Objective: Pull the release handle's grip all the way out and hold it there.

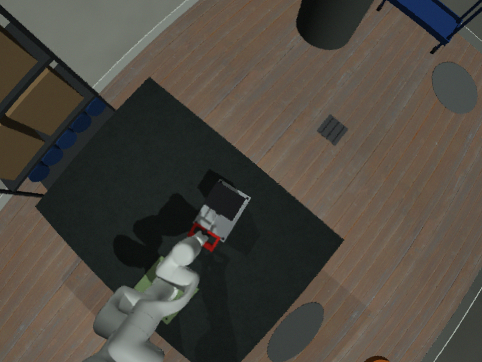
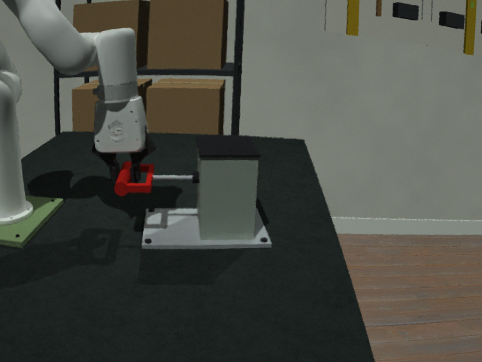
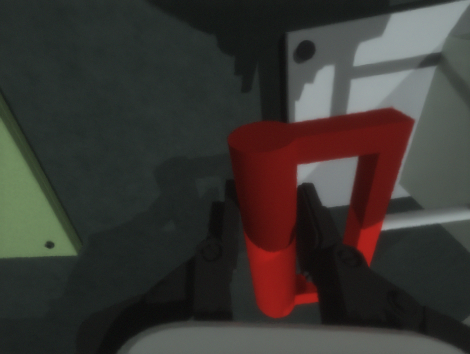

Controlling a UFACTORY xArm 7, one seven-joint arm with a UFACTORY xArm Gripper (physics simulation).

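The release handle's red grip (image 1: 214,243) (image 2: 121,182) (image 3: 267,200) is a thick round bar on a rectangular red frame. My gripper (image 2: 124,175) (image 3: 265,200) is shut on that bar, one finger outside it and one inside the frame opening. A thin light rod (image 2: 172,177) (image 3: 425,218) runs level from the frame to a dark collar (image 2: 196,177) on the housing, and a long stretch of it shows. The pale grey-green housing (image 2: 227,197) with a black top (image 1: 226,199) stands on a light base plate (image 2: 172,239) (image 3: 312,95). The grip hangs above and beyond the plate's near edge.
The arm stands on a green plate (image 1: 169,318) (image 2: 37,222) (image 3: 30,210) on the dark mat (image 1: 150,130) (image 2: 250,310). A shelf rack (image 2: 239,90) with cardboard boxes (image 2: 187,35) is behind. The tall housing stands beside the gripper on the rod's side.
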